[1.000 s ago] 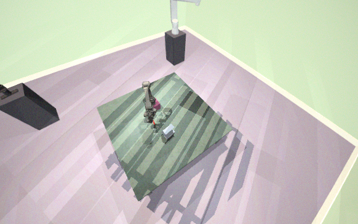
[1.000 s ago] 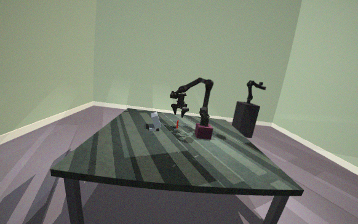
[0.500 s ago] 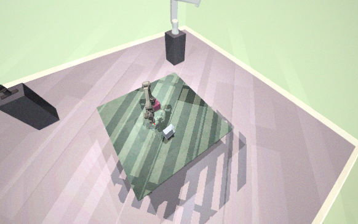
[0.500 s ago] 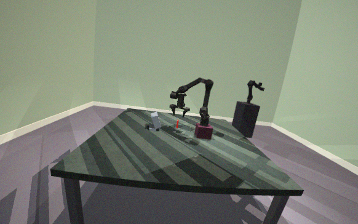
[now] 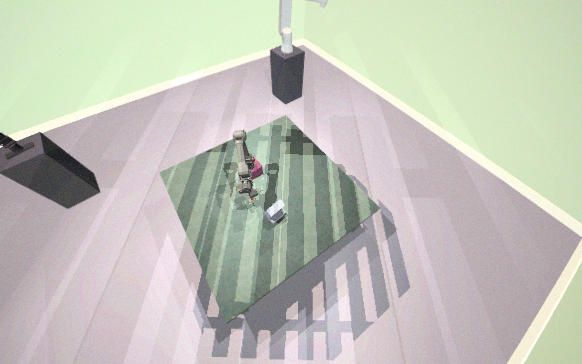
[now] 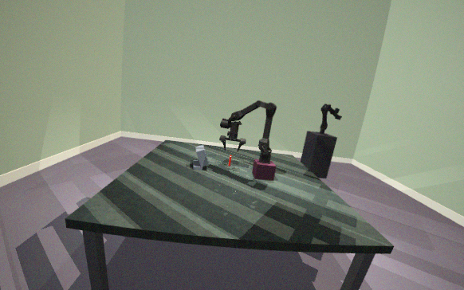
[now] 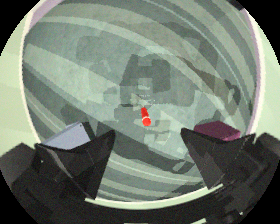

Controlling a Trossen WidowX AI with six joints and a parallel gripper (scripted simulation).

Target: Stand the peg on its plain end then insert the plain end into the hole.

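Now: gripper tip 60 mm above the red peg. From my gripper tip the other things lie so: grey sloped panel (200 mm ahead, 60 mm to the left, 30 mm below).
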